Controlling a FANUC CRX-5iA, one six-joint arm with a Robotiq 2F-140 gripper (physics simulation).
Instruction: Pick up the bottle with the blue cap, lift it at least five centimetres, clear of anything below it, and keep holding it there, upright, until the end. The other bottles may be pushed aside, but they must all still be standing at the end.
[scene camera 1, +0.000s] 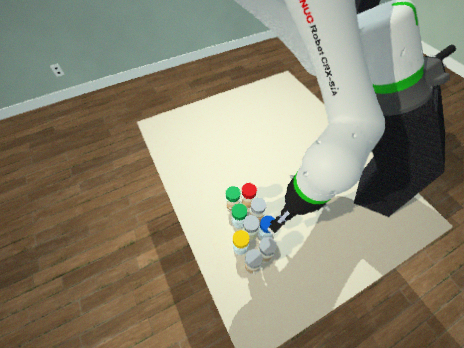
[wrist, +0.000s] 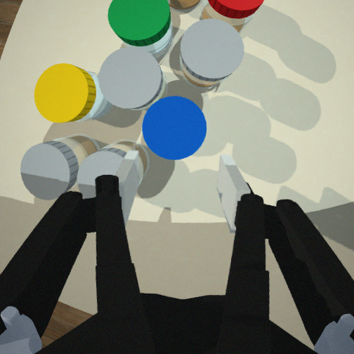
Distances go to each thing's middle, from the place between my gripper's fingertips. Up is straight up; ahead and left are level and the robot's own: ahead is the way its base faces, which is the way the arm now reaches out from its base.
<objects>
My hand is 80 mm above the blue-capped bottle (wrist: 174, 127), 30 mm to the left of it and 10 mm short of it. From my hand the other things lie so: yellow-capped bottle (wrist: 64, 92): 120 mm ahead, 80 mm below, 20 mm to the right.
</objects>
